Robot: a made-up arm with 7 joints.
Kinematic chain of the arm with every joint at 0, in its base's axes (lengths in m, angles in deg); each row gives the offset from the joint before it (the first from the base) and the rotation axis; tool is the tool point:
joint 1: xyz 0 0 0.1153 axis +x
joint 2: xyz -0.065 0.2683 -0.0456 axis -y
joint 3: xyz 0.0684 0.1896 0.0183 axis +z
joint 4: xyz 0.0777 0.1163 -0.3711 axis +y
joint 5: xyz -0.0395 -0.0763 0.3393 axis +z
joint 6: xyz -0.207 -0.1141 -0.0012 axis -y
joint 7: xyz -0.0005 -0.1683 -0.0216 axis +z
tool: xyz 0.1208 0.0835 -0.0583
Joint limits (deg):
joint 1: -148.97..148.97
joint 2: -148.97..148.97
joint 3: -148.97..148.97
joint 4: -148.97..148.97
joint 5: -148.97..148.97
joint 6: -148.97..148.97
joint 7: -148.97..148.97
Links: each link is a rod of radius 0.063 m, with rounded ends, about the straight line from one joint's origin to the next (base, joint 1, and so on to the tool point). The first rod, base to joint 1, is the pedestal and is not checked.
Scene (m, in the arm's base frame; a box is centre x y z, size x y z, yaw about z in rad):
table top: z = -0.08
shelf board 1: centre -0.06 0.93 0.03 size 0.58 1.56 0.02 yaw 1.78
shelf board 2: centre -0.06 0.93 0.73 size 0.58 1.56 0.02 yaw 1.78
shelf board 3: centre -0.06 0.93 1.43 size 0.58 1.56 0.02 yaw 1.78
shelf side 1: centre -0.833 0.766 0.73 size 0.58 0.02 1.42 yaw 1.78
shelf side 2: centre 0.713 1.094 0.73 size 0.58 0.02 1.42 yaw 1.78
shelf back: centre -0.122 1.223 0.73 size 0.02 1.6 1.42 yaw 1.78
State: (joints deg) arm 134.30 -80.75 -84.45 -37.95 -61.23 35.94 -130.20
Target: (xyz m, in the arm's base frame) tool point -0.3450 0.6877 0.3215
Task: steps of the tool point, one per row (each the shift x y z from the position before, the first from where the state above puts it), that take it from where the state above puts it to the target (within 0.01 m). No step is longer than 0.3 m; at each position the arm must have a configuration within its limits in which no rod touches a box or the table.
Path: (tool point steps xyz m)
1: 0.0583 0.1846 0.1464
2: 0.0497 0.2437 0.0473
3: 0.0369 0.2469 -0.0709
4: 0.0276 0.1899 -0.1778
5: 0.0272 0.0848 -0.2439
6: 0.0360 -0.0415 -0.2489
7: -0.0207 0.1138 0.0307
8: -0.0238 0.1162 0.0003
9: -0.0279 0.1110 -0.0310

